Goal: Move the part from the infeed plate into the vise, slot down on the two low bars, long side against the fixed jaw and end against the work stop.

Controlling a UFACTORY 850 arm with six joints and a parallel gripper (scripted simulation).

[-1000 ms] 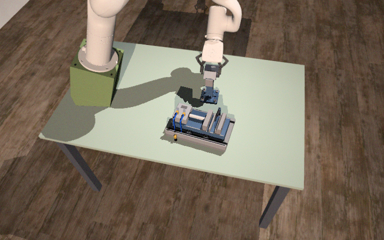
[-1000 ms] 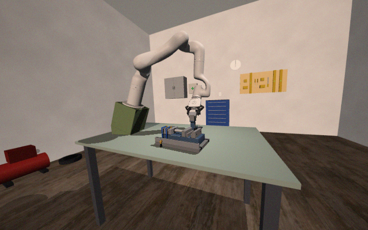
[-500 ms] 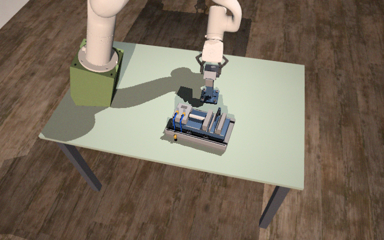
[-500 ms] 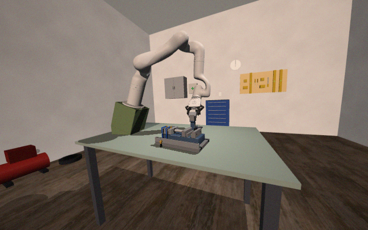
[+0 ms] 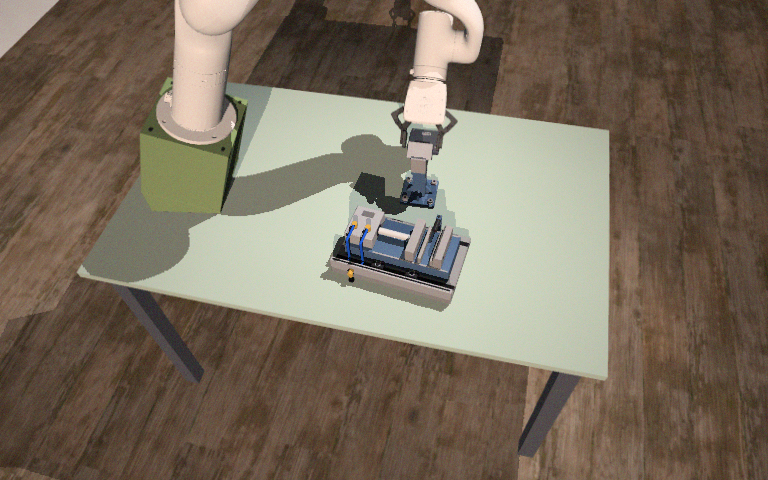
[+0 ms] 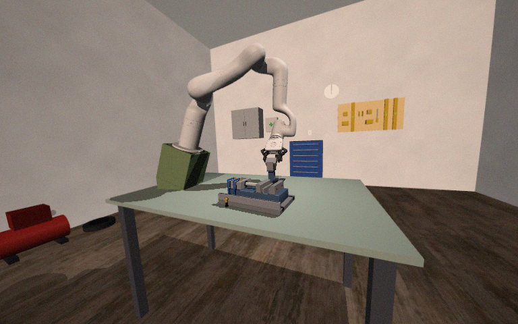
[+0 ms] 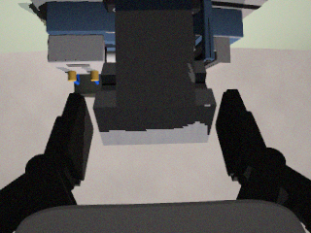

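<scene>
Now: hand 2 cm above the part. Also, from my hand: white rod: 22 cm to the right, 9 cm below, 4 cm behind; blue post: 11 cm below, 1 cm to the right; work stop: 19 cm to the right, 8 cm below, 5 cm ahead.
</scene>
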